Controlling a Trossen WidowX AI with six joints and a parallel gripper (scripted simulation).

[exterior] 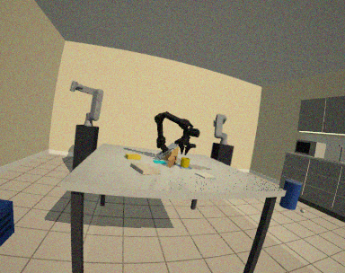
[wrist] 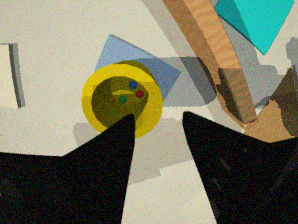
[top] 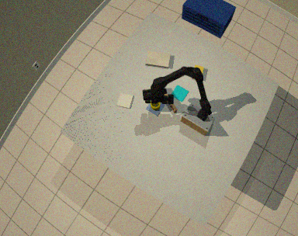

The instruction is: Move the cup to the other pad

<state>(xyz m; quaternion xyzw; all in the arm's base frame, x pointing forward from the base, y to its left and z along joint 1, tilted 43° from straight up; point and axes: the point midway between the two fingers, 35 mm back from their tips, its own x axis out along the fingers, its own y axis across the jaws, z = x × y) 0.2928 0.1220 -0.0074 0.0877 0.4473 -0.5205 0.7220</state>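
The yellow cup is 20 mm ahead of my gripper tip, 20 mm to the left of it and 60 mm below it. Round my gripper tip: teal block (60 mm behind, 170 mm to the right, 100 mm below); wooden bar (20 mm behind, 80 mm to the right, 80 mm below); cream pad (240 mm ahead, 110 mm to the left, 90 mm below).
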